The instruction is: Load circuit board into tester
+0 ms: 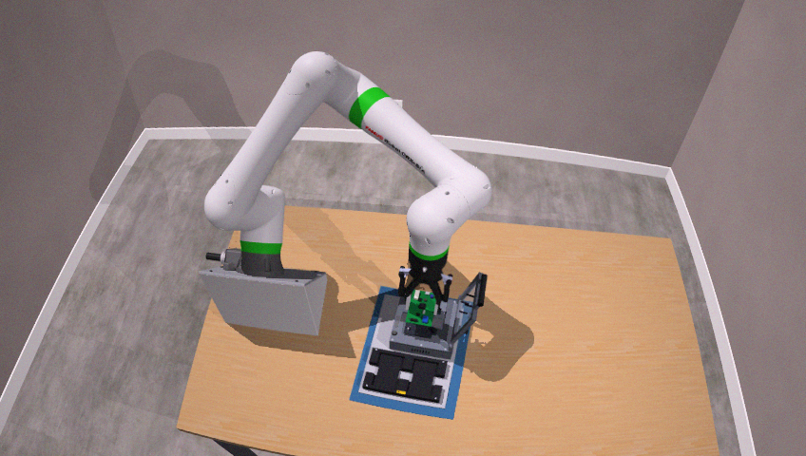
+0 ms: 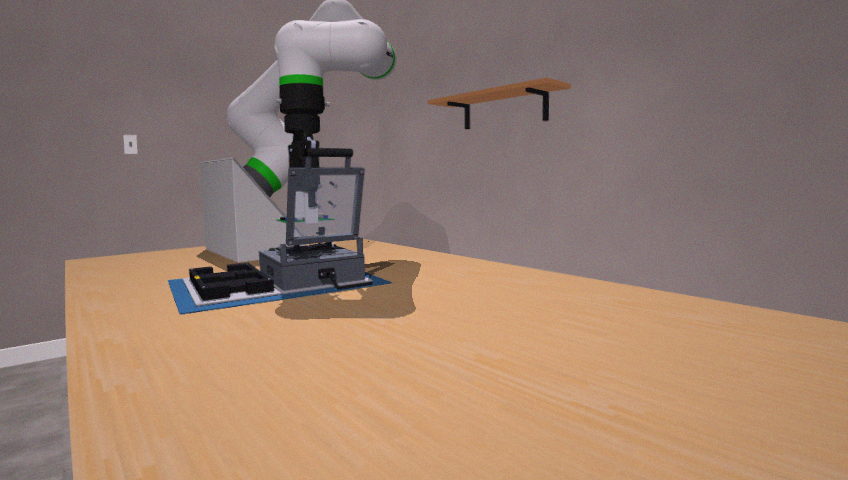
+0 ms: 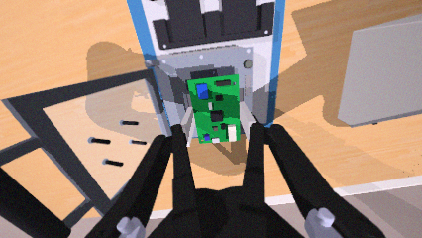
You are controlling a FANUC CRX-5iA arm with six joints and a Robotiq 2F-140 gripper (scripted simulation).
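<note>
Now: the tester lid 13 cm ahead of my hand, 1 cm to the right of it and 3 cm above it. From my hand the other things lie so: green circuit board: 2 cm below.
</note>
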